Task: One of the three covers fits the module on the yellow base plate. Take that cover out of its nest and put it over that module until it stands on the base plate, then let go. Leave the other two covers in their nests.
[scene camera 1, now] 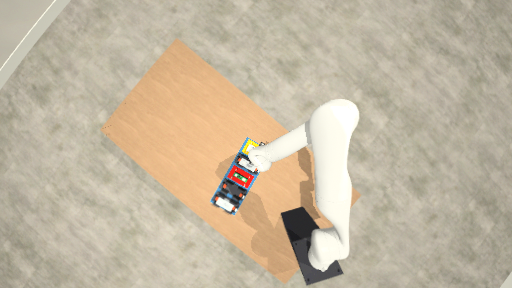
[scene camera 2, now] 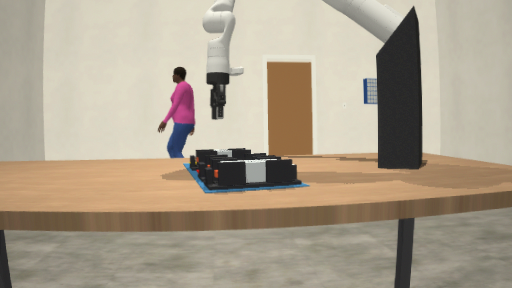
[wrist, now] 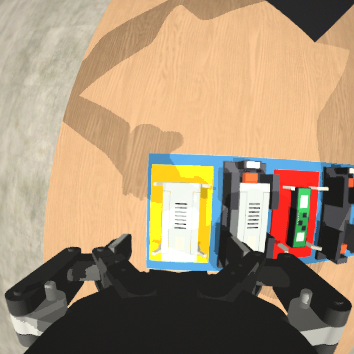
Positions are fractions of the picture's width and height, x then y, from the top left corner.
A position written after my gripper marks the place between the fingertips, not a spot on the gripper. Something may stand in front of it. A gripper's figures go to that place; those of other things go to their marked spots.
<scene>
My gripper (wrist: 0.50, 0.70): 0.16 m from the lens. A wide white cover (wrist: 0.51, 0.59) is 0.24 m from the lens.
</scene>
